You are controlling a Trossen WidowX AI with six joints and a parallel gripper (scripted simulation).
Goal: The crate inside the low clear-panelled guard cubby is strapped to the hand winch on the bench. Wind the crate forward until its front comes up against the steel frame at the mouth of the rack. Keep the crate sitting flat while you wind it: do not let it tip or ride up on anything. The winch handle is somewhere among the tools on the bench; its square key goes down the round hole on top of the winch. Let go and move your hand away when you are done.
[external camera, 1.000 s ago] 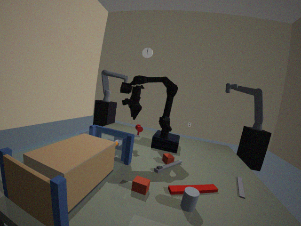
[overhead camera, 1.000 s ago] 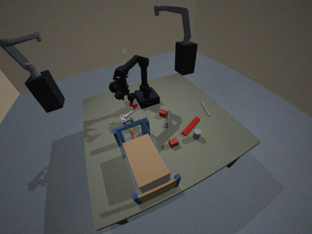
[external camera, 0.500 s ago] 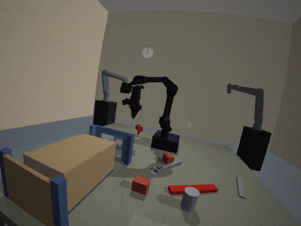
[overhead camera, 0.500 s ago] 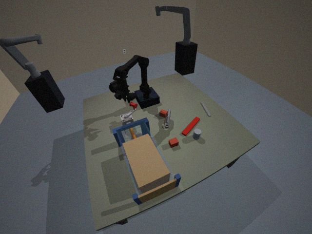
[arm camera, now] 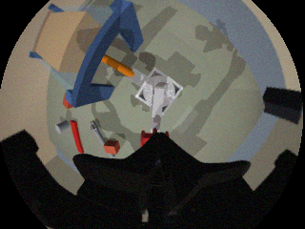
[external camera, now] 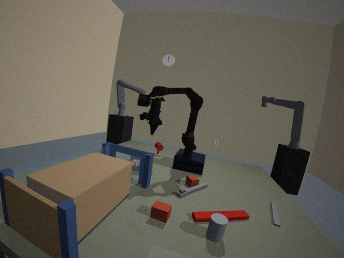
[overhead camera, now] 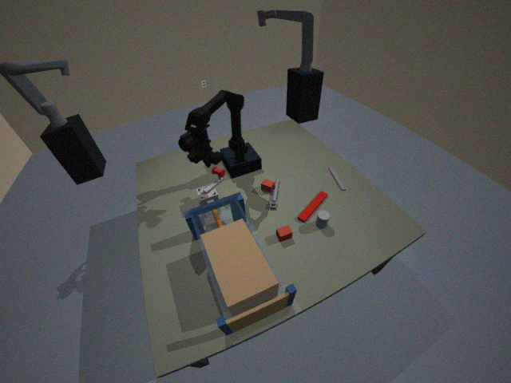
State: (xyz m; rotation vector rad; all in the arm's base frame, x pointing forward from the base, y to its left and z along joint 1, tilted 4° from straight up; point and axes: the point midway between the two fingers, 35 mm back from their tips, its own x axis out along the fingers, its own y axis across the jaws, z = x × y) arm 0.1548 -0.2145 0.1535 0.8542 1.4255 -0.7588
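The red knob is 30 mm behind my gripper tip, 50 mm to the left of it and 80 mm below it. The rest, counted from my gripper tip: hand winch 10 mm ahead, 50 mm to the right, 180 mm below; then winch handle 10 mm behind, 10 mm to the left, 110 mm below; then red bar 280 mm ahead, 430 mm to the left, 210 mm below.
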